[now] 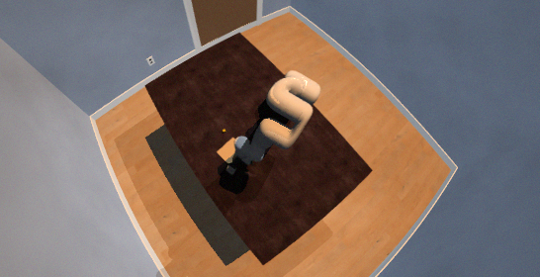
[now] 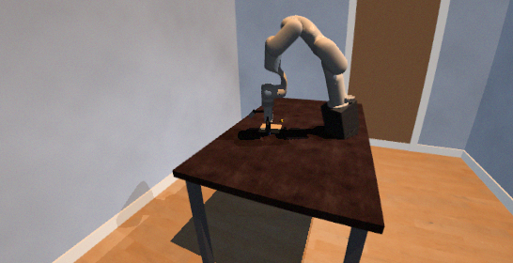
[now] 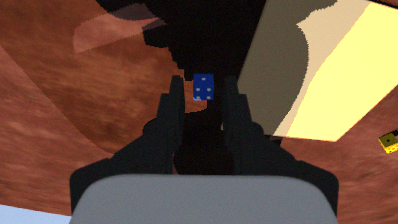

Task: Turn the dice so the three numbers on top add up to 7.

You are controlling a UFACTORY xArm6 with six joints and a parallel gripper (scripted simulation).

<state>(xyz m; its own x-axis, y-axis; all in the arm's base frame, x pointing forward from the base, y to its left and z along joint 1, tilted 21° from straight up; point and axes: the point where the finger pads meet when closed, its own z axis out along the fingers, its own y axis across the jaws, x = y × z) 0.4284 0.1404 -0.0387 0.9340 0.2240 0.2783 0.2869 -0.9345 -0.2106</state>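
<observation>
My gripper is now 30 mm above the blue die and 10 mm past it. Round my hand: mat (100 mm to the right, 40 mm below, 20 mm ahead); yellow die (240 mm to the right, 30 mm below, 20 mm behind); black die (110 mm to the right, 80 mm behind, 30 mm below).
</observation>
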